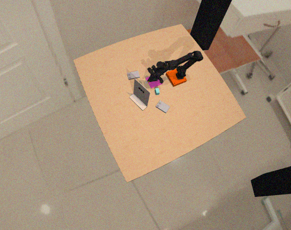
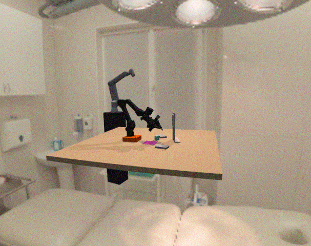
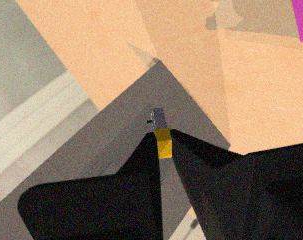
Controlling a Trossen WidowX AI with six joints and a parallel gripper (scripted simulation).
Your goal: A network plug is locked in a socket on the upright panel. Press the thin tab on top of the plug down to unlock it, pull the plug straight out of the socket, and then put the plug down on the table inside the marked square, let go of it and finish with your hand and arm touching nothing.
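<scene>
The magenta marked square lies 13 cm below my gripper tip, 9 cm behind it and 6 cm to the right of it. The rest, counted from my gripper tip: upright grey panel: 10 cm to the left, 9 cm ahead, 1 cm below; then grey network plug: 1 cm ahead; then teal block: 11 cm below, 8 cm behind, 6 cm to the left.
</scene>
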